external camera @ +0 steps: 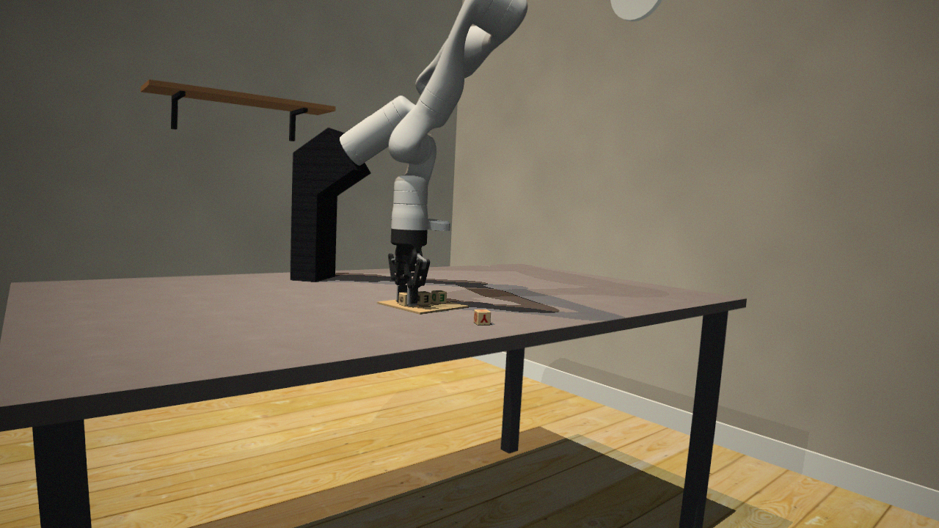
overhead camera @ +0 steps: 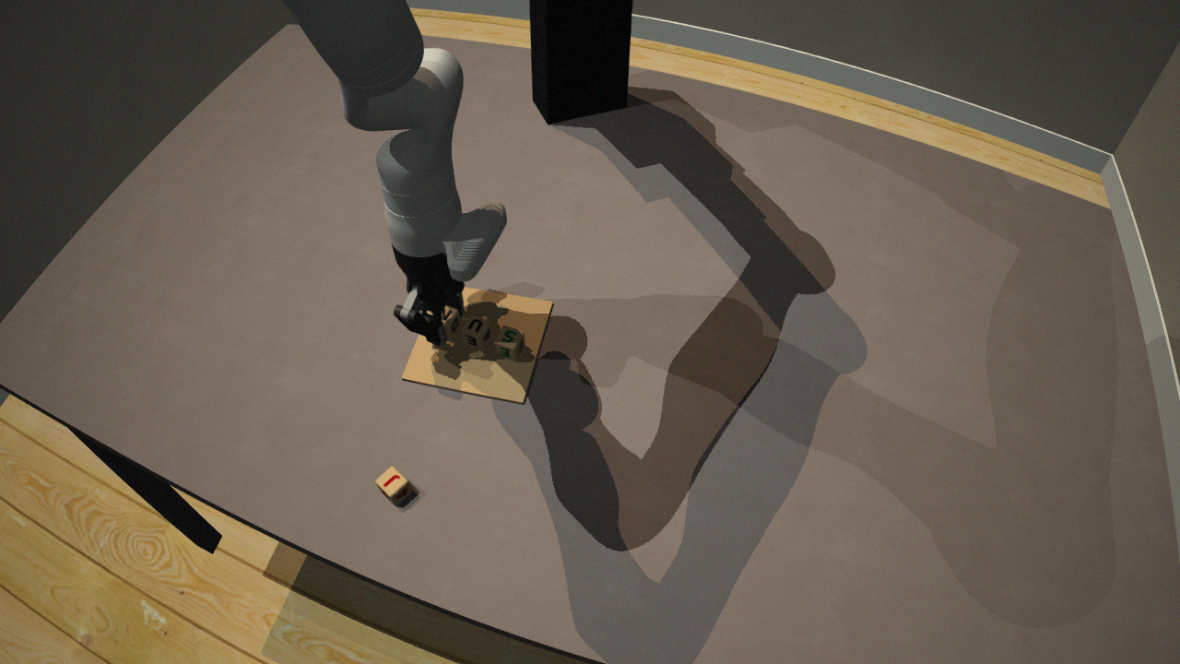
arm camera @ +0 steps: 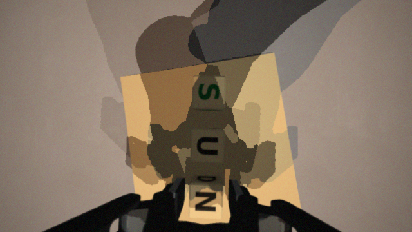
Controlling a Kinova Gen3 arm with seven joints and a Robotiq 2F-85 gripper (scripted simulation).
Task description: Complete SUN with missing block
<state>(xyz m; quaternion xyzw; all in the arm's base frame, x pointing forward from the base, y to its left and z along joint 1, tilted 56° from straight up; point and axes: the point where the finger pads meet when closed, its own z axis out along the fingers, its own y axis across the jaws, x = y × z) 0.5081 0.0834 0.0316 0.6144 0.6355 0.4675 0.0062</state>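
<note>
Now: the N block 1 cm below my hand. Also, from my hand: U block: 1 cm behind, 4 cm to the left, 1 cm below; then S block: 2 cm behind, 8 cm to the left, 1 cm below; then mat: 1 cm behind, 4 cm to the left, 2 cm below.
</note>
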